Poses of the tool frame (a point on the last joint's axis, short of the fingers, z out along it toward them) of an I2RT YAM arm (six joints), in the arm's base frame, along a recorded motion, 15 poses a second.
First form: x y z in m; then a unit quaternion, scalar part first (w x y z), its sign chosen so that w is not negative.
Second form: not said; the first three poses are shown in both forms.
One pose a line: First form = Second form
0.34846 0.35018 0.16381 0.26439 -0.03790 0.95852 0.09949 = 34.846 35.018 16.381 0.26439 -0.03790 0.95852 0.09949
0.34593 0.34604 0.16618 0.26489 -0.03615 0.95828 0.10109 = 34.593 34.604 16.618 0.26489 -0.03615 0.95828 0.10109
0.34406 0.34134 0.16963 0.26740 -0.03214 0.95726 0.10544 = 34.406 34.134 16.963 0.26740 -0.03214 0.95726 0.10544
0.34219 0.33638 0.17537 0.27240 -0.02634 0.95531 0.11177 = 34.219 33.638 17.537 0.27240 -0.02634 0.95531 0.11177
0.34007 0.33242 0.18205 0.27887 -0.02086 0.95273 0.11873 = 34.007 33.242 18.205 0.27887 -0.02086 0.95273 0.11873
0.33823 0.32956 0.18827 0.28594 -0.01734 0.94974 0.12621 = 33.823 32.956 18.827 0.28594 -0.01734 0.94974 0.12621
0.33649 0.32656 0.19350 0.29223 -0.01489 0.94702 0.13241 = 33.649 32.656 19.350 0.29223 -0.01489 0.94702 0.13241
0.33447 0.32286 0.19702 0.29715 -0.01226 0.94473 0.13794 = 33.447 32.286 19.702 0.29715 -0.01226 0.94473 0.13794
